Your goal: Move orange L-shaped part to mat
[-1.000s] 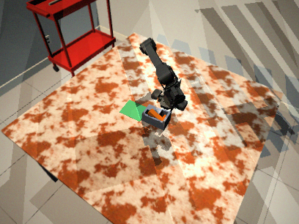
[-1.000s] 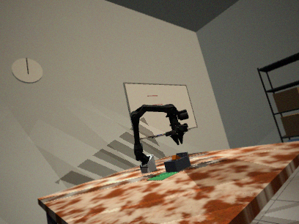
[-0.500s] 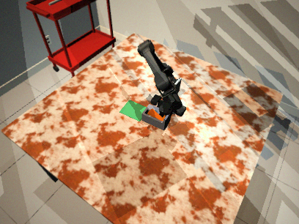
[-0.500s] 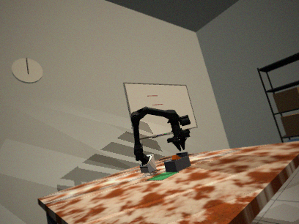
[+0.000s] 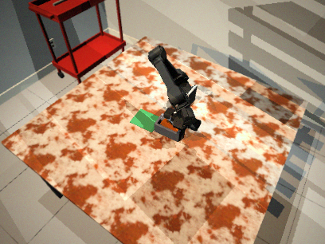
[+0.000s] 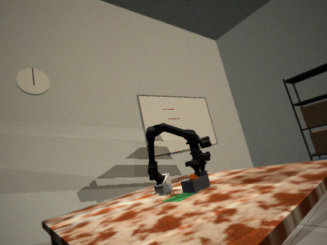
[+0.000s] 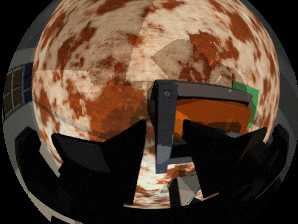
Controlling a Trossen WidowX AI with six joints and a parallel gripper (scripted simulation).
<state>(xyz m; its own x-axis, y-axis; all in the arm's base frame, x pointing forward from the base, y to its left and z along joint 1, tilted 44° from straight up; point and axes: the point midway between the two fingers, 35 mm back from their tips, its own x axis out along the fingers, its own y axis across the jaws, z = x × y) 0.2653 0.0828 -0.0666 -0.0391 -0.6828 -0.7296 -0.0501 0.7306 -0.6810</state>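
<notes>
Now: gripper tip 5 cm to the left of the orange L-shaped part and 2 cm above it. The rest, counted from my gripper tip: green mat (22 cm to the right, 8 cm below, 1 cm ahead).
</notes>
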